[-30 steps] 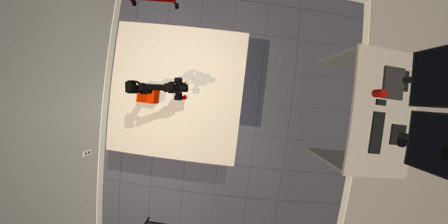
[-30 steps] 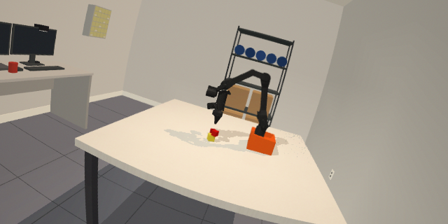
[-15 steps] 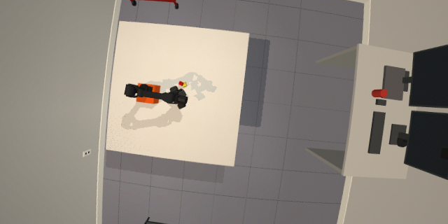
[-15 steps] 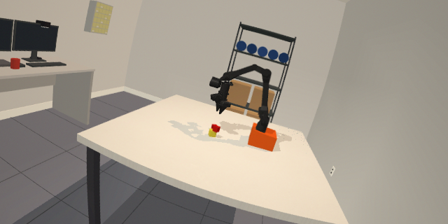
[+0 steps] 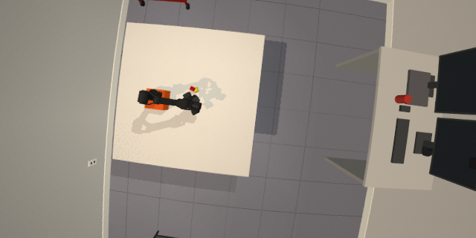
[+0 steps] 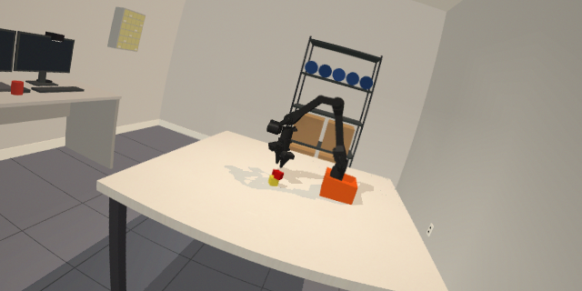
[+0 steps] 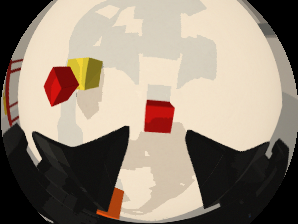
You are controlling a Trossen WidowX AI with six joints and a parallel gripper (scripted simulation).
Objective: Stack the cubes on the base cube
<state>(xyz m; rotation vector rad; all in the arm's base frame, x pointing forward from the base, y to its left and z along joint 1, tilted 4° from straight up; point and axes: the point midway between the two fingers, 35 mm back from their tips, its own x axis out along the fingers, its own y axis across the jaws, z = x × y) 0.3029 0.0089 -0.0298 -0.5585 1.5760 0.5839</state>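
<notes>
My gripper tip is 40 mm above the red cube. Round my gripper tip: yellow base cube: 120 mm to the left, 40 mm below, 30 mm behind.
</notes>
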